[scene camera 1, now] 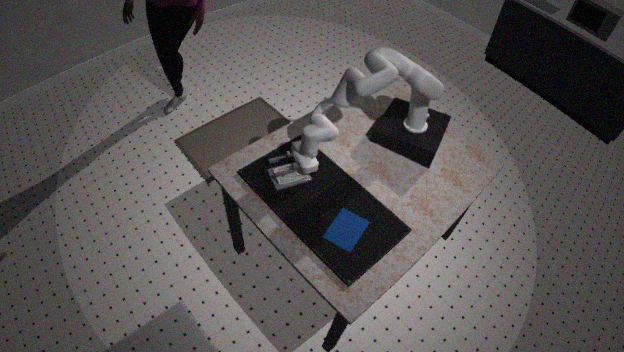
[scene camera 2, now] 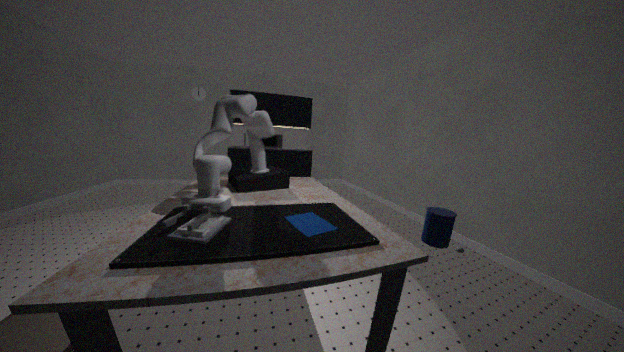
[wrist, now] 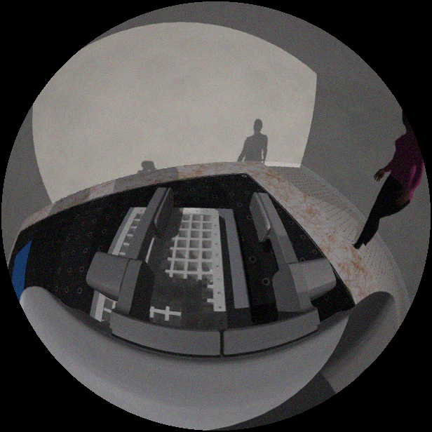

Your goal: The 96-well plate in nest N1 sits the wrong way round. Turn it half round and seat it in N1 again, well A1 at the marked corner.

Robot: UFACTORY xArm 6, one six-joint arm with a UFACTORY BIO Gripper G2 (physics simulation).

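The white 96-well plate point(scene camera 1: 291, 176) point(scene camera 2: 199, 229) point(wrist: 217, 250) lies in the grey nest point(scene camera 1: 285, 188) point(scene camera 2: 190, 239) point(wrist: 235, 260) at the left end of the black board. The plate looks flat; its well A1 and the nest's marked corner cannot be made out. My gripper point(scene camera 1: 280, 165) point(scene camera 2: 182, 222) point(wrist: 212, 216) is shut to its narrowest, with a gap between its fingers and nothing held. In the wrist view the left finger hangs over the plate, and the right finger is beyond the nest's right edge. The left finger and dark shadow hide part of the wells.
The black board point(scene camera 1: 380, 225) point(scene camera 2: 260, 246) point(wrist: 60, 260) carries a flat blue square point(scene camera 1: 346, 230) point(scene camera 2: 311, 224) point(wrist: 21, 265) away from the nest. The arm stands on a black block point(scene camera 1: 400, 145) point(scene camera 2: 260, 181). A person point(scene camera 1: 172, 50) point(wrist: 395, 185) is beyond the table.
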